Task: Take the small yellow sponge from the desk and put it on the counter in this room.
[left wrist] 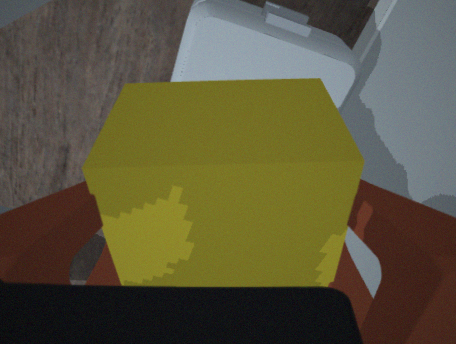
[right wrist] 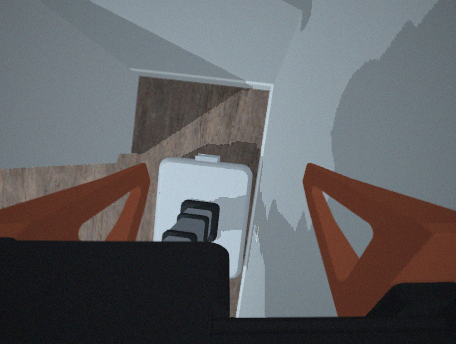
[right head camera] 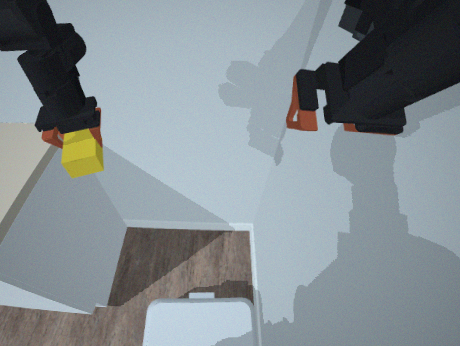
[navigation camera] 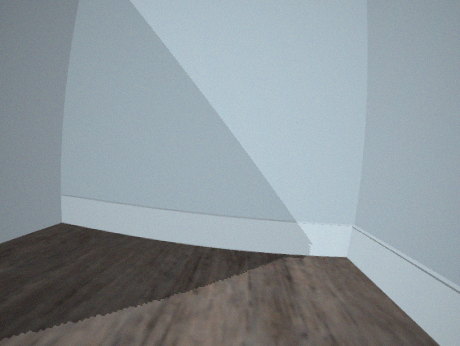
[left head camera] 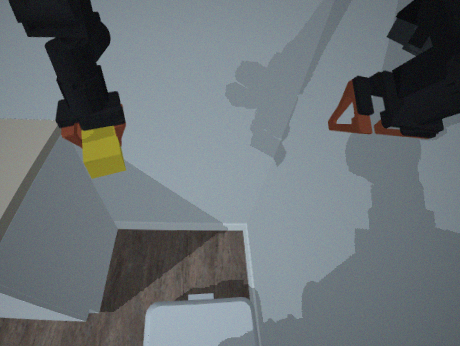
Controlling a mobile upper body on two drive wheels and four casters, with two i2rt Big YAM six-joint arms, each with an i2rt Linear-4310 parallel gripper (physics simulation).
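The yellow sponge is a block held between the orange fingers of my left gripper, which is shut on it. The counter has a beige top and a grey side panel; it stands at the left edge of both head camera views. The sponge shows beside the counter top's right edge, in front of the side panel; its height above the top is hard to tell. My right gripper is open and empty, toward the right in the head views. The desk does not show.
The robot's white base is at the bottom of the head views. A wall stands ahead and another wall stands at the right, meeting in a corner. Wooden floor lies between the base, counter and walls.
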